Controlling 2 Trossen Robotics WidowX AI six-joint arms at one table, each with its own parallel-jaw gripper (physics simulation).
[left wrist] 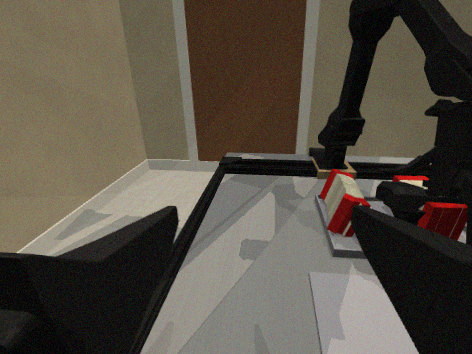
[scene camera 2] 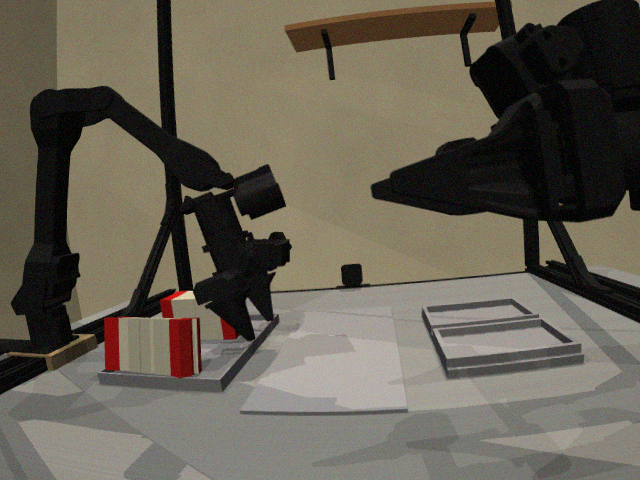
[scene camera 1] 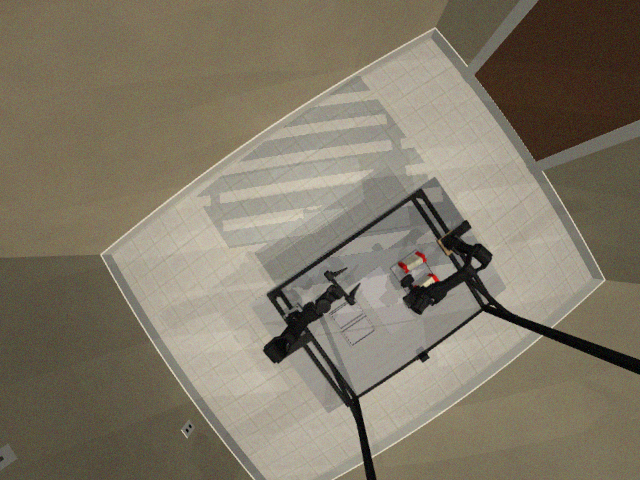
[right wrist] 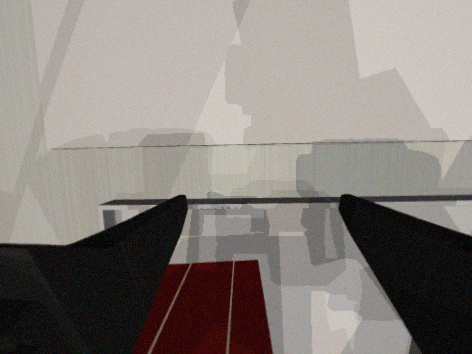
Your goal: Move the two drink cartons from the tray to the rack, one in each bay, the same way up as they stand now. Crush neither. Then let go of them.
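Pixels of known places: left gripper, between the fingertips: (left wrist: 264,214) (scene camera 2: 379,188) (scene camera 1: 353,275); right gripper, between the fingertips: (scene camera 2: 261,329) (scene camera 1: 406,292) (right wrist: 262,201); left arm's base, origin of its link: (scene camera 1: 296,317); right arm's base, origin of its link: (left wrist: 332,164) (scene camera 2: 52,343) (scene camera 1: 450,242).
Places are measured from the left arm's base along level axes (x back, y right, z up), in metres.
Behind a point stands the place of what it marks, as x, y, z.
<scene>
Two cream cartons with red ends stand on the grey tray (scene camera 1: 419,272) @(-0.637, 0.253, -0.038) (scene camera 2: 160,381) @(-0.611, 0.139, -0.034) (left wrist: 347,253) @(-0.530, 0.150, -0.035). The first carton (scene camera 1: 412,262) @(-0.628, 0.169, 0.031) (scene camera 2: 149,346) @(-0.631, 0.163, 0.002) (left wrist: 344,199) @(-0.577, 0.151, 0.035) is at the front in scene camera 2. The second carton (scene camera 1: 428,282) @(-0.625, 0.302, 0.030) (scene camera 2: 206,322) @(-0.601, 0.290, -0.008) (left wrist: 444,220) @(-0.556, 0.313, 0.006) (right wrist: 210,305) @(-0.556, 0.314, 0.001) is behind it. My right gripper (scene camera 2: 261,329) @(-0.513, 0.281, -0.022) (right wrist: 262,201) @(-0.513, 0.281, -0.022) is open, low at the second carton's end; in its wrist view the carton's red part shows between the fingers, nearer the left one. My left gripper (scene camera 1: 352,277) @(-0.363, 0.002, 0.154) (scene camera 2: 379,190) @(-0.363, 0.002, 0.154) (left wrist: 264,214) @(-0.363, 0.002, 0.154) is open, empty and high. The rack (scene camera 1: 353,323) @(-0.197, 0.223, -0.034) (scene camera 2: 511,356) @(-0.215, 0.117, -0.029) has two empty bays.
A thin pale mat (scene camera 1: 382,297) @(-0.402, 0.221, -0.039) (scene camera 2: 330,382) @(-0.412, 0.133, -0.040) (left wrist: 360,320) @(-0.427, 0.126, -0.040) lies between tray and rack. Black frame rails edge the table. A small black box (scene camera 1: 423,355) @(-0.364, 0.599, -0.003) (scene camera 2: 351,274) @(-0.361, 0.598, -0.011) sits at the far edge in scene camera 2. A brown shelf (scene camera 2: 392,23) hangs on the wall.
</scene>
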